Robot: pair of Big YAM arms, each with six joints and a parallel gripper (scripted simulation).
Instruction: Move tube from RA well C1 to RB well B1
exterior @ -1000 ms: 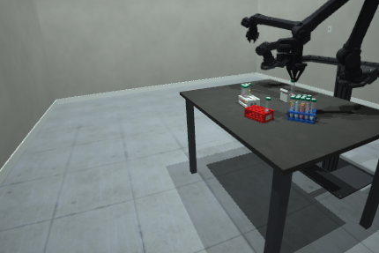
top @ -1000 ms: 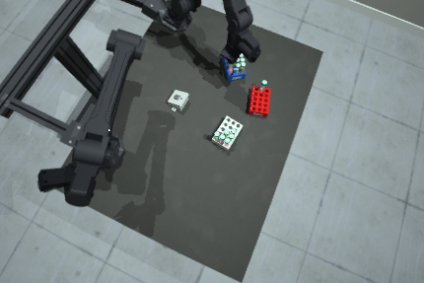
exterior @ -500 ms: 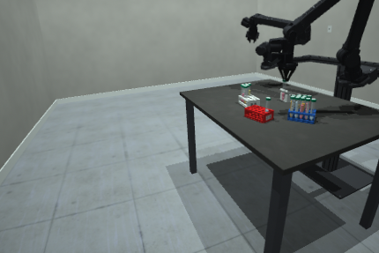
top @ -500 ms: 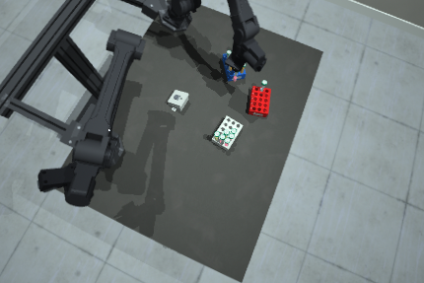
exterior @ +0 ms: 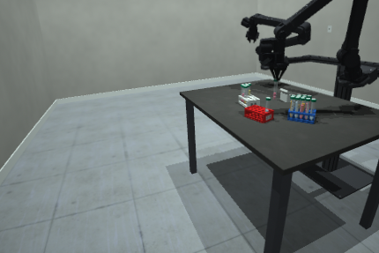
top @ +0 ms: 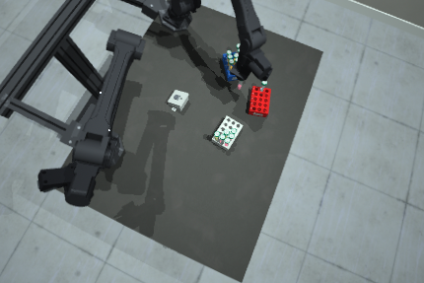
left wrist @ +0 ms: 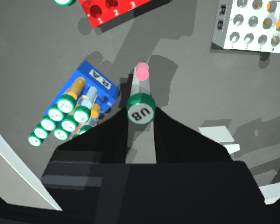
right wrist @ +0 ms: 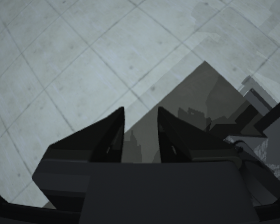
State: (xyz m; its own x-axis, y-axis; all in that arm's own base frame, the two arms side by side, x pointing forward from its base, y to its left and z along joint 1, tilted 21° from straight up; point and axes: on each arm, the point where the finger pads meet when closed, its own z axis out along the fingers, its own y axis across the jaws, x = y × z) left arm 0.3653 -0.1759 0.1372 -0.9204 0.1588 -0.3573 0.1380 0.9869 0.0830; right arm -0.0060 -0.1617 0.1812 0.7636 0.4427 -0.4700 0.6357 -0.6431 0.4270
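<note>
Right now my left hand is 6 cm above the tube. The rest, counted from my left hand: white rack RB: 3 cm ahead, 20 cm to the right, 17 cm below; then red rack: 12 cm ahead, 17 cm below; then white button box: 25 cm behind, 14 cm to the right, 15 cm below.
</note>
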